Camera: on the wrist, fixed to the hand. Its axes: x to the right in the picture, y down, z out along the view.
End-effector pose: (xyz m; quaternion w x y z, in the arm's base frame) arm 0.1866 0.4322 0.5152 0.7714 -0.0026 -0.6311 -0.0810
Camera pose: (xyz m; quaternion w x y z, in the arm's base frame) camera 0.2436 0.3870 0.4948 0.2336 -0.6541 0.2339 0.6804
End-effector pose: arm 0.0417 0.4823 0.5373 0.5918 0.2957 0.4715 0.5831
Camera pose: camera 0.0002 0.4603 0.4782 0.6716 -0.2306 0.1858 -0.6792
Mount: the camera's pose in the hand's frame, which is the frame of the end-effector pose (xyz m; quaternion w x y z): -0.0035 -0.0393 -0.0644 0.0208 0.0935 -0.2731 -0.9572
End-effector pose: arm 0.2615 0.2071 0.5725 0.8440 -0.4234 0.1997 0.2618
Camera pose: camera 0.2753 0.1336 0.5623 0.3623 -0.0495 -0.6071 -0.7055
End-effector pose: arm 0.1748 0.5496 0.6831 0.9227 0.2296 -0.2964 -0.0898
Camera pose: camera 0.2087 0.5400 0.6163 0.1692 -0.3502 0.0468 0.9201
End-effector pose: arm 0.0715 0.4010 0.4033 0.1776 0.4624 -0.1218 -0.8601
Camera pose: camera 0.1197 0.4352 0.3563 0.8961 0.0921 -0.3112 0.3028
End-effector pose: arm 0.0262 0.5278 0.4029 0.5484 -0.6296 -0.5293 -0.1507
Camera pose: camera 0.0173 0.4649 0.4438 0.2185 -0.5037 0.7775 0.3066
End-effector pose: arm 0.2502 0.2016 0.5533 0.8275 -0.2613 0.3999 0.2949
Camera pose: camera 0.2431 0.1305 0.5289 0.4332 -0.2303 -0.4402 -0.7520
